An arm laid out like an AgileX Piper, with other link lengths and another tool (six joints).
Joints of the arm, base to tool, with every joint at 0 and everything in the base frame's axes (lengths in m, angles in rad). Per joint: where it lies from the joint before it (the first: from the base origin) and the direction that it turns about. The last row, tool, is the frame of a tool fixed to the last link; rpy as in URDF.
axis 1: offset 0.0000 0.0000 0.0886 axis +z
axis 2: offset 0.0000 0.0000 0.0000 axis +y
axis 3: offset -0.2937 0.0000 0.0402 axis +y
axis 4: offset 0.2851 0.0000 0.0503 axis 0.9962 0 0.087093
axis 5: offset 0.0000 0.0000 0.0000 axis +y
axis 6: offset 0.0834 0.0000 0.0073 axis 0.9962 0 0.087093
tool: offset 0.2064 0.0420 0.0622 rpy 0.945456 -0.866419 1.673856
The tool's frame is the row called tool.
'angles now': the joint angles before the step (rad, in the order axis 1, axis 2, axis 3, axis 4, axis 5, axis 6). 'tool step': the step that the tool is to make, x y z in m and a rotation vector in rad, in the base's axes. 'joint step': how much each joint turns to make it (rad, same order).
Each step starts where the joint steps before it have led.
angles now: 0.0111, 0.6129, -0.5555, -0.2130, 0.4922, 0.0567
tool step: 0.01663, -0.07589, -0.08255, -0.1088, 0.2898, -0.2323
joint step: -0.0001, 0.2587, -0.0643, -0.3672, 0.1842, 0.3301
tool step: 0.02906, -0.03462, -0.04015, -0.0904, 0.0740, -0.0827
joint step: 0.0001, 0.2210, -0.0163, -0.2751, -0.0296, 0.2660
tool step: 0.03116, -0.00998, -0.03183, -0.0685, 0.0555, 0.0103
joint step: -0.0001, 0.1929, -0.0445, -0.1849, -0.0378, 0.1470
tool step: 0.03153, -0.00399, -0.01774, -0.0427, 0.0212, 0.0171
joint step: 0.0001, 0.1504, -0.0691, -0.1284, -0.0196, 0.1009
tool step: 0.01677, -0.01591, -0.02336, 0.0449, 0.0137, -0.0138
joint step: -0.0798, 0.1015, -0.0438, -0.0175, -0.0898, 0.0173
